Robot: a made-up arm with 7 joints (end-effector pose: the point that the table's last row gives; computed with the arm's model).
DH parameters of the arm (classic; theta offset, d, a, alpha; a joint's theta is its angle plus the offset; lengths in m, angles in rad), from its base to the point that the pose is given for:
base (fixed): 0.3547 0 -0.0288 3.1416
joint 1: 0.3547 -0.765 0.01 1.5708
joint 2: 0 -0.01 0.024 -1.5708
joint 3: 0 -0.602 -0.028 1.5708
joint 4: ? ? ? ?
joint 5: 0 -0.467 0.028 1.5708
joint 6: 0 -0.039 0.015 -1.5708
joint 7: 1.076 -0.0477 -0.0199 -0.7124
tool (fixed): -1.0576 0.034 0 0
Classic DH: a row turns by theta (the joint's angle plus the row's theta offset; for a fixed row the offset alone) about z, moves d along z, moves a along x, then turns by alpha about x.
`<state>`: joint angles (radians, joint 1 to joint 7).
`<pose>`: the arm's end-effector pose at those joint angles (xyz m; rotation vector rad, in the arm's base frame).
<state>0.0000 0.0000 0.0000 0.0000 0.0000 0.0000 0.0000</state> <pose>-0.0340 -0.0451 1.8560 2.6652 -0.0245 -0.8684</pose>
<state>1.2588 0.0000 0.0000 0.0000 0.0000 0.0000 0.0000</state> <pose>-0.0625 -0.0141 1.8560 -2.3007 1.7079 1.0577</pose>
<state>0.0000 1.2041 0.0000 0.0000 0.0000 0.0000 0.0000</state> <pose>0.9953 -0.0450 1.1720 1.7284 0.2545 -2.2559</pose>
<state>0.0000 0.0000 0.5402 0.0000 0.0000 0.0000 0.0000</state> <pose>-0.0410 -0.0204 1.8560 2.6933 -0.7724 -1.0141</pose>
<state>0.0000 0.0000 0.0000 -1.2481 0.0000 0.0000 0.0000</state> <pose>-0.4889 -0.0451 1.5097 2.7257 -0.3060 0.8703</pose>
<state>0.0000 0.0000 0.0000 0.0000 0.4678 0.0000 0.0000</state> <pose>-0.0500 -0.0479 1.8560 2.7000 -0.6696 -0.9975</pose>
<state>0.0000 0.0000 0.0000 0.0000 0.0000 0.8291 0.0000</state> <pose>-0.0133 -0.0451 1.8592 2.1022 0.1715 -1.8795</pose>
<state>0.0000 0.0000 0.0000 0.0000 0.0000 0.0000 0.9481</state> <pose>-0.0163 -0.0244 1.8560 2.5900 -1.3591 -1.0878</pose>
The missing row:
joint 4: 0 0.007 -0.027 -1.5708
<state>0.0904 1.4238 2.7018 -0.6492 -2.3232 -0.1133 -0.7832</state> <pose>1.0164 -0.0277 0.5761 0.8455 1.0399 -2.6775</pose>
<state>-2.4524 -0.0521 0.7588 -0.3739 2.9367 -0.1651 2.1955</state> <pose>0.0167 -0.3077 1.7836 0.5155 2.4207 0.6146</pose>
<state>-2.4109 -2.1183 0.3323 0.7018 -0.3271 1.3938 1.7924</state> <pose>0.7247 -0.5641 0.5351 2.3598 1.0467 -0.5714</pose>
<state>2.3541 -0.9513 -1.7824 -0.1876 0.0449 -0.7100 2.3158</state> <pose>0.4961 0.6733 1.4587 -1.1531 2.4238 -0.7315</pose>
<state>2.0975 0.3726 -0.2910 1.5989 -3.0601 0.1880 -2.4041</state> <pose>-0.1940 -0.6820 1.2320 -0.1148 0.7985 1.8900</pose>
